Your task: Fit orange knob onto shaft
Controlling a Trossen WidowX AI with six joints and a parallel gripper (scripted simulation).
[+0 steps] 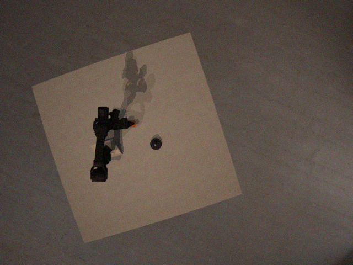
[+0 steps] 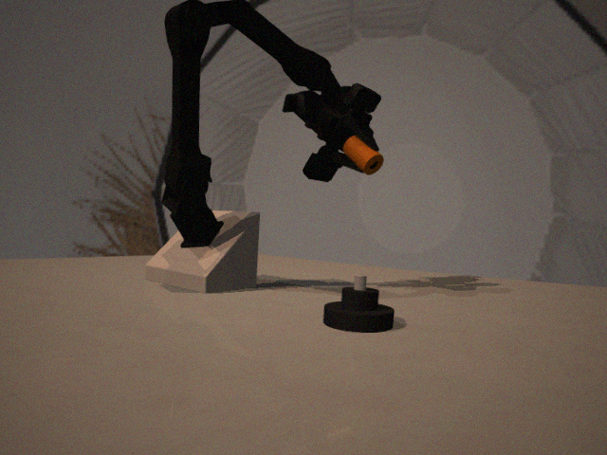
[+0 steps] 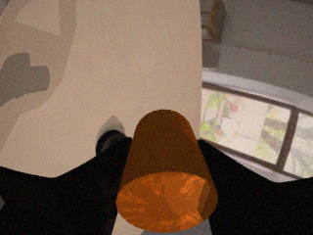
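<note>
The orange knob is 2 cm behind my gripper tip, 2 cm above it and 1 cm to the left of it. Also, from my gripper tip: black round pedestal 19 cm below, 18 cm to the right, 5 cm ahead.
</note>
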